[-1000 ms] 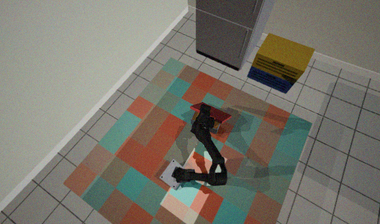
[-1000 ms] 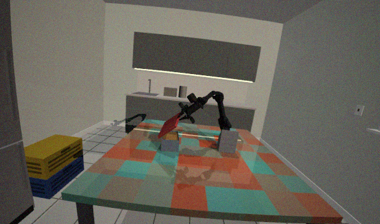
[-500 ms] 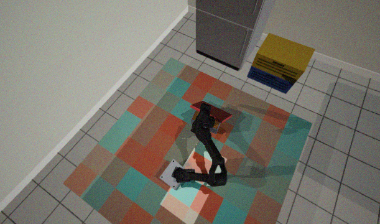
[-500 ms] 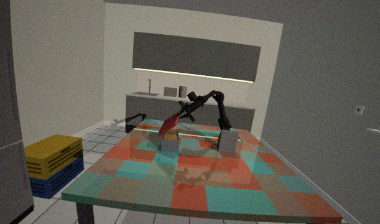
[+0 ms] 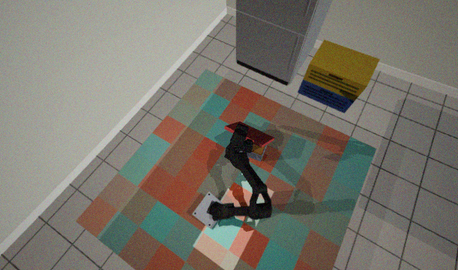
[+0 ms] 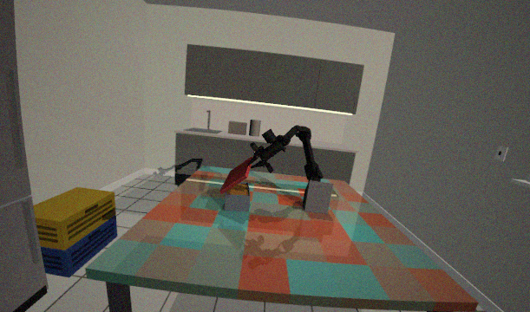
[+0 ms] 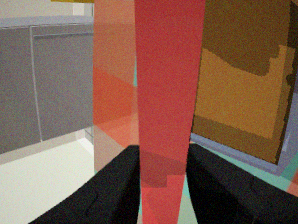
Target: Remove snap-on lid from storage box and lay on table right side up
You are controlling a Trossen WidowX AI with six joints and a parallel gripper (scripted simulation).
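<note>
Right now the lid is 6 cm ahead of my gripper tip, 5 cm below it and 2 cm to the right of it. Also, from my gripper tip: storage box: 18 cm below, 5 cm ahead, 3 cm to the right.
</note>
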